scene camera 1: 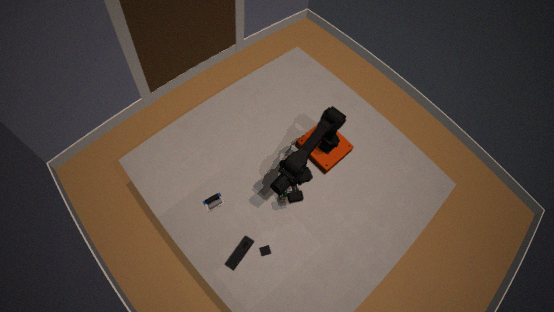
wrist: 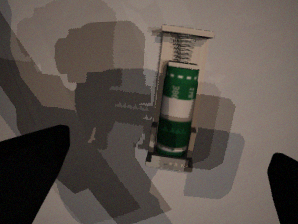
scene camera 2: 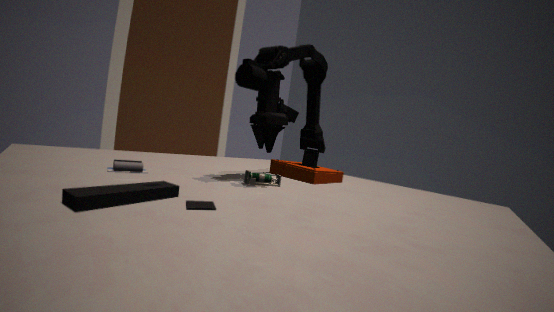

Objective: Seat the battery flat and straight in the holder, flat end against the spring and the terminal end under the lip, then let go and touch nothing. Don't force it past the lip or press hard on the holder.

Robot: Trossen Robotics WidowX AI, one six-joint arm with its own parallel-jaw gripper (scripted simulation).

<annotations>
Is the gripper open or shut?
Open.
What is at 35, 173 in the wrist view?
The gripper.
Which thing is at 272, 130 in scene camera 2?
The gripper.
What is the gripper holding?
Nothing.
</annotations>
